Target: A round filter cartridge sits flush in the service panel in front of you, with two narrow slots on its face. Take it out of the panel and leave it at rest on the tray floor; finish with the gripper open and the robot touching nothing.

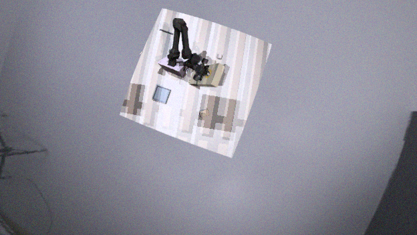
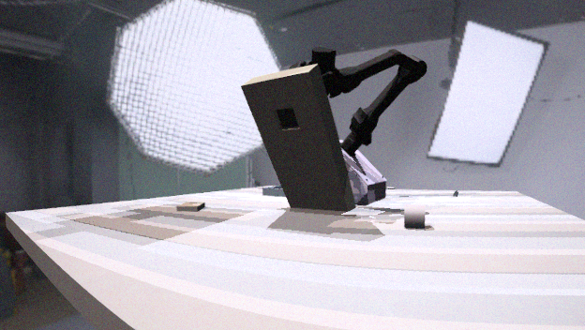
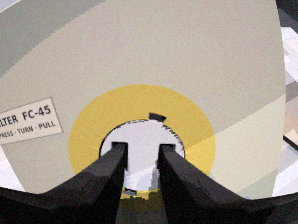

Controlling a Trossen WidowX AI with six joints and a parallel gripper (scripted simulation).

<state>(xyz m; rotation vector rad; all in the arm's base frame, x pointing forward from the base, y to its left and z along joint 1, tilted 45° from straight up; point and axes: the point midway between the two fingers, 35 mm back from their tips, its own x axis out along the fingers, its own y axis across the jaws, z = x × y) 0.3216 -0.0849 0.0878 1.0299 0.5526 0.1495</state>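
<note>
My gripper tip is now 1 cm short of the round white filter cartridge and 1 cm above it. Also, from my gripper tip: small flat block (7 cm ahead, 31 cm to the right, 26 cm below); then grey-blue tray (41 cm behind, 29 cm to the right, 26 cm below); then beige panel (4 cm behind, 8 cm below).
</note>
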